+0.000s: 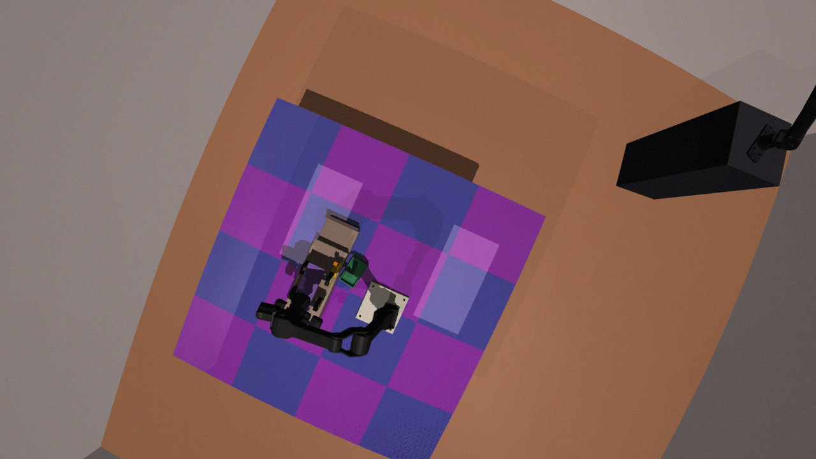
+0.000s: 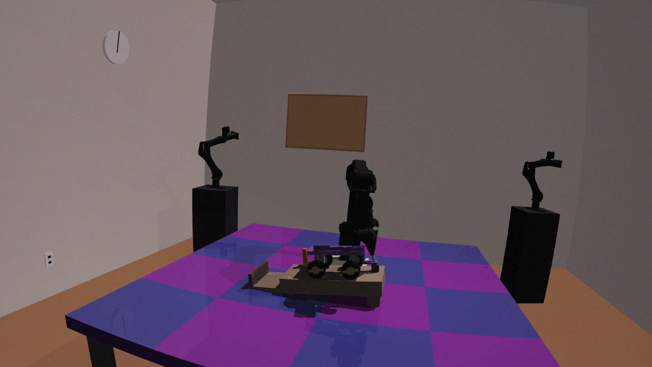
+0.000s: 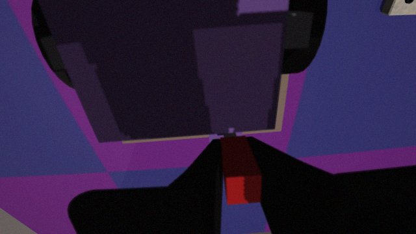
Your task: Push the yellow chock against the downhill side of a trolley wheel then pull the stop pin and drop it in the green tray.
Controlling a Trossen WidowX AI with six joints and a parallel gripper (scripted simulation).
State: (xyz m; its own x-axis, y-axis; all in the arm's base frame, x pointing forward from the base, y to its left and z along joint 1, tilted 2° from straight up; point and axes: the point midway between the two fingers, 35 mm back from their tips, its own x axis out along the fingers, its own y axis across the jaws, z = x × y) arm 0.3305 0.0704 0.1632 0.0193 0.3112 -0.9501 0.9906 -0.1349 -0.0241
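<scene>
The green tray is 13 cm behind my gripper tip, 20 cm to the right of it and 15 cm below it. Round my gripper tip: trolley (1 cm ahead, 12 cm to the right, 3 cm below); then tan ramp (1 cm ahead, 12 cm to the right, 10 cm below); then red-headed stop pin (right at my gripper tip).
</scene>
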